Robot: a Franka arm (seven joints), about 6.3 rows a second.
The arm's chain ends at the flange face. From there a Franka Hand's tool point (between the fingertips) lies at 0.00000 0.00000 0.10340 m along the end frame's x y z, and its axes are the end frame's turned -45 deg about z.
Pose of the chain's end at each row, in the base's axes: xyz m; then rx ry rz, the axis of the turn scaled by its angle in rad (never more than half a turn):
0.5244, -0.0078, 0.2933, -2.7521, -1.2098, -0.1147
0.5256, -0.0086, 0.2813, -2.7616, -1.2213, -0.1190
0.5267, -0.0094, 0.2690, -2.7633, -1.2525, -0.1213
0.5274, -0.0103, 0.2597, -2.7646, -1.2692, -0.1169
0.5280, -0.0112, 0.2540, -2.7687, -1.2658, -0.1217
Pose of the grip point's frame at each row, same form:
0.5261, 0.0079, 0.1911, -2.1045, -2.1968, -0.1849
0.5280, 0.0060, 0.1790, -2.1090, -2.2114, -0.1814
0.5297, 0.0039, 0.1665, -2.0983, -2.2409, -0.1753
0.5304, 0.0021, 0.1571, -2.0919, -2.2559, -0.1666
0.5314, 0.0011, 0.1514, -2.0978, -2.2550, -0.1697

